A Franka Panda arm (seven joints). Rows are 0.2 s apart.
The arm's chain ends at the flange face. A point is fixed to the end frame.
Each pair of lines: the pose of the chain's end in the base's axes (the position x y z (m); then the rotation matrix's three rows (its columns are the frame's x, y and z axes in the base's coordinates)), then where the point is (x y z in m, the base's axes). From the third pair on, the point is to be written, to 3 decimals.
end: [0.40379 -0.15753 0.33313], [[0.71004 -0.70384 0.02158], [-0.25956 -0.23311 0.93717], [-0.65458 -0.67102 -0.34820]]
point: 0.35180 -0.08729 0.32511
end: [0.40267 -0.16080 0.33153], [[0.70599 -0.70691 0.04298], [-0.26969 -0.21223 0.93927], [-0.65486 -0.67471 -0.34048]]
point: 0.35225 -0.08937 0.32395
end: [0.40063 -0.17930 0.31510], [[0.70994 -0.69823 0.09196], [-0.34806 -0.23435 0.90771], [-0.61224 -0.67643 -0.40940]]
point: 0.354 -0.107 0.301
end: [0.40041 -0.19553 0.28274], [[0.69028 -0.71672 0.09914], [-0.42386 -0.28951 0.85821], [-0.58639 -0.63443 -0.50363]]
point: 0.354 -0.124 0.262
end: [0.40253 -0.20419 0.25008], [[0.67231 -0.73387 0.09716], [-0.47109 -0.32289 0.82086], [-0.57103 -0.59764 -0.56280]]
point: 0.357 -0.134 0.225
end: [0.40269 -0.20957 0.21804], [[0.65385 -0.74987 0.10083], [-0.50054 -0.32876 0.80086], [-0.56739 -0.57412 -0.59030]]
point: 0.358 -0.139 0.192
